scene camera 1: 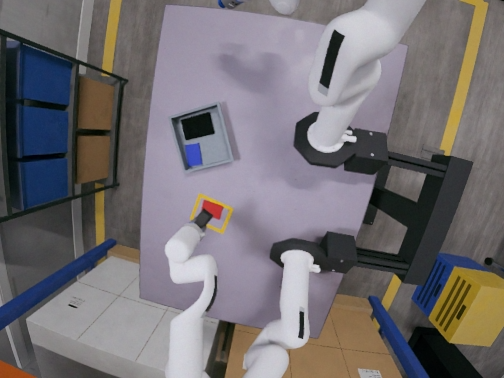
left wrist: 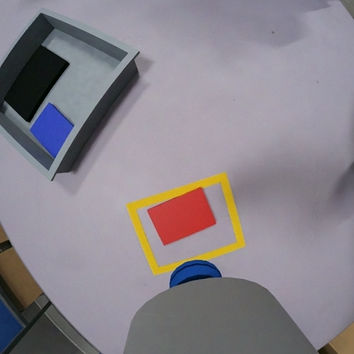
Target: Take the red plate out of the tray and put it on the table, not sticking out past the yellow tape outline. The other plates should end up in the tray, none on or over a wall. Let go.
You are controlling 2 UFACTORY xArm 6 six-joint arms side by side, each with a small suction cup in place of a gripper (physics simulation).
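Frame: origin at the left arm's base, x right, y back, z down, level; centimetres.
Where they show: left arm's base, link origin: (scene camera 1: 297, 258); right arm's base, link origin: (scene camera 1: 325, 136).
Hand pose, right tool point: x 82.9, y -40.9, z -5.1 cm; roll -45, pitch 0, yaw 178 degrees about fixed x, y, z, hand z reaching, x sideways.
Each offset is from my right tool point to the top centre of the thing. "pt": to the spot under its first point. Level surfaces: height alone.
The red plate @(dx -75.4, dy +1.7, dz +20.5 cm) (scene camera 1: 215, 207) (left wrist: 182, 216) lies flat on the table inside the yellow tape outline @(pt dx -79.2, dy +10.0, dz +21.4 cm) (scene camera 1: 228, 220) (left wrist: 233, 212). One of its corners meets the tape's inner edge in the left wrist view. My left gripper (scene camera 1: 207, 214) (left wrist: 195, 273) is open: its blue cup holds nothing and is apart from the red plate, beside it in the left wrist view. The black plate @(dx -39.8, dy -9.2, dz +20.1 cm) (scene camera 1: 198, 125) (left wrist: 37, 82) and the blue plate @(dx -52.1, dy -9.4, dz +20.1 cm) (scene camera 1: 193, 155) (left wrist: 52, 130) lie inside the grey tray @(dx -44.5, dy -5.9, dz +16.4 cm) (scene camera 1: 228, 135) (left wrist: 95, 110), clear of its rim. My right gripper does not show.
The table @(dz +21.4 cm) (scene camera 1: 175, 75) (left wrist: 210, 125) carries the tray above the outline in scene camera 1. The right arm (scene camera 1: 345, 75) reaches out past the upper edge. A rack (scene camera 1: 75, 107) with blue and brown boxes stands off the table's left side.
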